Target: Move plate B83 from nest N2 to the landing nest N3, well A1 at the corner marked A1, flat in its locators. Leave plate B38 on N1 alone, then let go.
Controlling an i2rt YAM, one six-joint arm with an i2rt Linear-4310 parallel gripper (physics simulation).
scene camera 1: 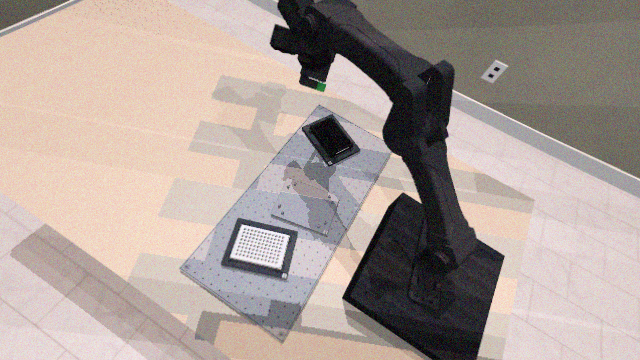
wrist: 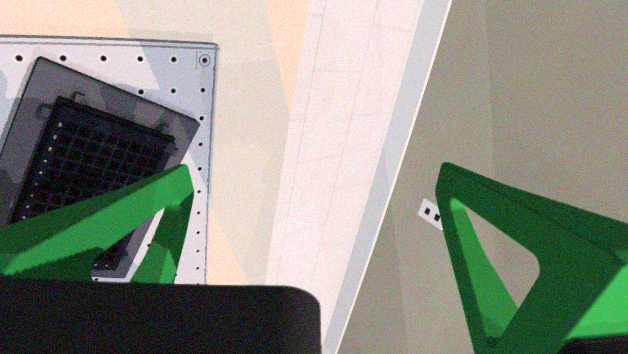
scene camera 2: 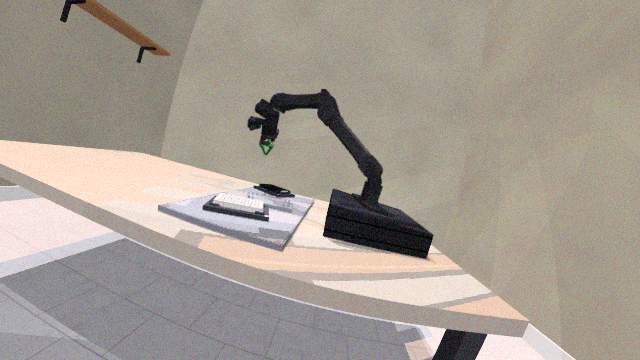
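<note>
My gripper [scene camera 1: 315, 85] [scene camera 2: 266, 147] [wrist: 314, 177] is open and empty, high above the far end of the board. A black well plate [scene camera 1: 330, 136] [scene camera 2: 273, 189] [wrist: 100, 155] lies in a dark nest [wrist: 50, 77] at that end, left of my fingers in the wrist view and partly hidden by one. A white well plate [scene camera 1: 260, 246] [scene camera 2: 239, 202] lies in a dark nest [scene camera 1: 290, 250] at the near end. Between them is an empty see-through grey nest [scene camera 1: 300, 210] with small locators. Plate and nest labels are too small to read, so I cannot tell which plate is B83.
The nests stand on a grey perforated board [scene camera 1: 250, 300] [scene camera 2: 240, 228] [wrist: 190, 105] on the wooden table [scene camera 1: 100, 140] [scene camera 2: 240, 255]. The black arm base [scene camera 1: 385, 270] [scene camera 2: 375, 230] stands beside the board. A wall socket [scene camera 1: 494, 71] [wrist: 430, 214] is on the wall.
</note>
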